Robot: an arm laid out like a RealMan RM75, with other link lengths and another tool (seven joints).
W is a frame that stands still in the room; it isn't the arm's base.
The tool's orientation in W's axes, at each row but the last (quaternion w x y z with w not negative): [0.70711, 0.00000, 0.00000, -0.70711]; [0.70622, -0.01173, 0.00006, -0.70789]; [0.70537, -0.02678, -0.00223, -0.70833]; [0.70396, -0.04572, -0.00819, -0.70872]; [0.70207, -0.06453, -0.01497, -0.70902]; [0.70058, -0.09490, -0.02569, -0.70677]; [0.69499, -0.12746, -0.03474, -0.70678]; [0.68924, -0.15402, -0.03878, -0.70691]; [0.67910, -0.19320, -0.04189, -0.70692]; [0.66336, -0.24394, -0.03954, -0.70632]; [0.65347, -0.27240, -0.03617, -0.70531]
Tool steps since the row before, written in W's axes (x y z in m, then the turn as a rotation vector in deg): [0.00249, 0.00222, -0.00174, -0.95, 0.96, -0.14]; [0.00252, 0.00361, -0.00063, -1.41, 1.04, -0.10]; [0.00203, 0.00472, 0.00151, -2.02, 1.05, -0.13]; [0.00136, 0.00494, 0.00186, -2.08, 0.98, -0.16]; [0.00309, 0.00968, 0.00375, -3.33, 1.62, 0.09]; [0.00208, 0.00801, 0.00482, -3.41, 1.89, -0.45]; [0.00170, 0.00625, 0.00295, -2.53, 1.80, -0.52]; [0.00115, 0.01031, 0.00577, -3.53, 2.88, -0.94]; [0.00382, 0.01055, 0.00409, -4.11, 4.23, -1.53]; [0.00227, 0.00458, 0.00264, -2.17, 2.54, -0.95]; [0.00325, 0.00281, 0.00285, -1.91, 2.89, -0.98]
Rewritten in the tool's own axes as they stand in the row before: [-0.00222, 0.00249, -0.00174, -0.96, -0.95, -0.14]; [-0.00363, 0.00252, -0.00053, -1.04, -1.41, -0.11]; [-0.00466, 0.00195, 0.00177, -1.05, -2.02, -0.16]; [-0.00479, 0.00122, 0.00230, -0.98, -2.08, -0.20]; [-0.00921, 0.00269, 0.00502, -1.58, -3.35, 0.04]; [-0.00707, 0.00147, 0.00629, -1.94, -3.38, -0.46]; [-0.00541, 0.00111, 0.00449, -1.87, -2.50, -0.43]; [-0.00836, -0.00026, 0.00842, -3.02, -3.47, -0.70]; [-0.00862, 0.00212, 0.00799, -4.49, -4.02, -0.94]; [-0.00316, 0.00093, 0.00472, -2.71, -2.12, -0.50]; [-0.00130, 0.00179, 0.00466, -3.03, -1.91, -0.30]
